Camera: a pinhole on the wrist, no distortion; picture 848 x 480 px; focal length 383.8 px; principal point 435.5 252.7 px. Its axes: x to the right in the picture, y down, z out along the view. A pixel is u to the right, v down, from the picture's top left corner.
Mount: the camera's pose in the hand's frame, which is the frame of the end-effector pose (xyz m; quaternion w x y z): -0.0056 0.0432 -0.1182 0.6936 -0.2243 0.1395 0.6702
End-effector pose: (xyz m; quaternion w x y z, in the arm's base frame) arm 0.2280 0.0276 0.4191 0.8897 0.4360 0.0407 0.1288
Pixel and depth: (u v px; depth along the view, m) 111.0 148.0 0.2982
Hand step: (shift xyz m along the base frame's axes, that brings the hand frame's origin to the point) 0.0820 -0.2176 0.1482
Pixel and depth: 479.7 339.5 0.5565
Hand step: -0.1943 -0.0685 0.4815
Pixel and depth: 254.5 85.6 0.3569
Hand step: 0.1355 -0.1527 0.2425
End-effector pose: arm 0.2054 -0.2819 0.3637 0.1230 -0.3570 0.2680 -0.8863
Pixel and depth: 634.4 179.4 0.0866
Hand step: -0.0444 -0.0805 -0.1064
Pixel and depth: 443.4 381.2 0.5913
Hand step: 0.4500 -0.3190 -0.1297
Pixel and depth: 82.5 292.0 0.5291
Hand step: 0.5006 -0.0659 0.3250
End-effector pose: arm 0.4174 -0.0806 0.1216 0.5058 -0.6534 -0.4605 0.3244
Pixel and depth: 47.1 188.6 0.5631
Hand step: -0.6366 0.2421 -0.0200
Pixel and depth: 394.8 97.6 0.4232
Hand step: -0.1563 0.1988 -0.2818
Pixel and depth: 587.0 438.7 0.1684
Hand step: 0.0283 -0.1112 -0.1770
